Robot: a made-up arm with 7 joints.
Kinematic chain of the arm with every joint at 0, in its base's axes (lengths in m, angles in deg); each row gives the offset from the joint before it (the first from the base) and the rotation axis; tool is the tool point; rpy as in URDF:
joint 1: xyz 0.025 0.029 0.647 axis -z
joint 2: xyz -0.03 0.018 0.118 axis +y
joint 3: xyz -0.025 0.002 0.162 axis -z
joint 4: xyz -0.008 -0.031 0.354 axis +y
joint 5: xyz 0 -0.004 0.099 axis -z
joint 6: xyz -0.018 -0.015 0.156 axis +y
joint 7: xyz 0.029 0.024 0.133 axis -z
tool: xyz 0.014 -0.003 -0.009 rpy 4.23 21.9 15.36
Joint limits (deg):
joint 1: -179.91..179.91
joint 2: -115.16..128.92
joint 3: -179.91..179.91
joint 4: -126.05..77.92
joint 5: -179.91..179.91
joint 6: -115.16..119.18
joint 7: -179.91..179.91
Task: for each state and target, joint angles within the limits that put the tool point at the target. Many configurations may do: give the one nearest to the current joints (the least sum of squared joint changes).
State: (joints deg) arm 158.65 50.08 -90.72 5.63 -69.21 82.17 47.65
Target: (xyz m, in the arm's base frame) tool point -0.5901 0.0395 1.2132
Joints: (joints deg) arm 179.91 62.03 -95.47 -10.74 -74.66 70.49 48.41
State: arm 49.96 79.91 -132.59 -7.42 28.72 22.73 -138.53
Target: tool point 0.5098 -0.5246 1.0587
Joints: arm 63.16 76.06 -134.32 17.16 25.51 50.91 -135.93
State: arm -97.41 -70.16 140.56 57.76 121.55 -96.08 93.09
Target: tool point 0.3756 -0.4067 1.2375
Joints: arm -106.43 -38.11 129.88 44.76 113.58 -93.53 92.55
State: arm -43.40 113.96 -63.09 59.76 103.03 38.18 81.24
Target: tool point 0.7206 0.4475 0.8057
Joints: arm -22.65 78.11 -64.14 32.68 108.93 30.26 81.76
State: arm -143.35 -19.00 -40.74 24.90 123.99 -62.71 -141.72
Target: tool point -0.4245 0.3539 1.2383
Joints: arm -125.49 32.39 -25.55 42.35 132.50 -61.79 -140.97
